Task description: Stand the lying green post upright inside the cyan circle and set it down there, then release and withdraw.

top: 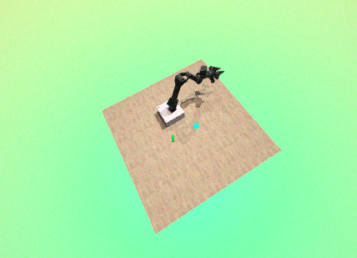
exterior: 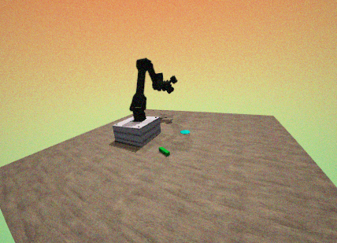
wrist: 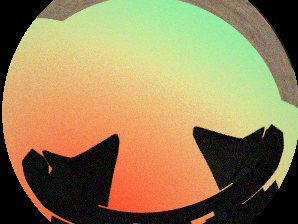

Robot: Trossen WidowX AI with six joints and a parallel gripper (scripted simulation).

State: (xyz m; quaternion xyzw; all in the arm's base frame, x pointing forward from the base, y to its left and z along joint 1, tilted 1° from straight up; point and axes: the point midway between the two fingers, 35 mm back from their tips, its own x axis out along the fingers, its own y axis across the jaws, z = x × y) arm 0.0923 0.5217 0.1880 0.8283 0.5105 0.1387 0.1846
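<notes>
My gripper tip is 100 mm short of the green post, 730 mm to the left of it and 290 mm above it. The rest, counted from my gripper tip: cyan circle (160 mm ahead, 480 mm to the right, 290 mm below).
</notes>
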